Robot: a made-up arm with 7 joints.
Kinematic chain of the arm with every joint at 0, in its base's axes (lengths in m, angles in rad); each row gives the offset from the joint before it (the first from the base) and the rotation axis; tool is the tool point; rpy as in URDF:
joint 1: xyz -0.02 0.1 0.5 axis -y
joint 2: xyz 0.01 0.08 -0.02 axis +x
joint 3: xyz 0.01 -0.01 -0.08 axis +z
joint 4: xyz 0 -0.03 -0.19 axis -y
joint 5: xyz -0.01 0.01 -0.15 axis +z
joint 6: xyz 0 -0.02 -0.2 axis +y
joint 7: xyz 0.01 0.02 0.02 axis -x
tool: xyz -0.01 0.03 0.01 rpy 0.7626 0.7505 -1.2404
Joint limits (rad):
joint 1: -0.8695..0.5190
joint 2: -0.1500..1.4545
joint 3: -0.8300..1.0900
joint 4: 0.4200..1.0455
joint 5: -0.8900..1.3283
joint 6: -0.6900..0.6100
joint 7: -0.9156..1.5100
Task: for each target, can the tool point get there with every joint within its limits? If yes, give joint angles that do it. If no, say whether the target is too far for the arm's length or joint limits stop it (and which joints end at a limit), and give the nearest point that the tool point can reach.
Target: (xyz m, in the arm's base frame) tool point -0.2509 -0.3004 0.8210
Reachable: no: joint limits stop it (at a limit: joint 1, joint 2, joint 3, joint 4, joint 5, joint 6, joint 7) | nearest point -0.2029 -0.1161 0.1105 | short by 0.736 m
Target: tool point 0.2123 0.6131 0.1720
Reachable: yes | joints 0.2963 0.5953 0.9422 0.6564 0.1308 0.2597 0.4859
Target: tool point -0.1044 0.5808 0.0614
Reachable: yes | joints -0.4529 0.5724 0.8761 0.5788 0.5086 -0.2050 0.3386
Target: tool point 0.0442 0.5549 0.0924
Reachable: yes | joints -0.4960 0.9450 -0.1078 0.8148 -0.4541 0.0155 -0.1647
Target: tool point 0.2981 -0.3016 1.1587
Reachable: no: too far | nearest point 0.3811 -0.0859 0.2736 | short by 0.915 m
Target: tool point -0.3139 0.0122 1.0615
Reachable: no: joint limits stop it (at a limit: joint 1, joint 2, joint 3, joint 4, joint 6) | nearest point 0.0324 0.6181 0.7301 | short by 0.773 m
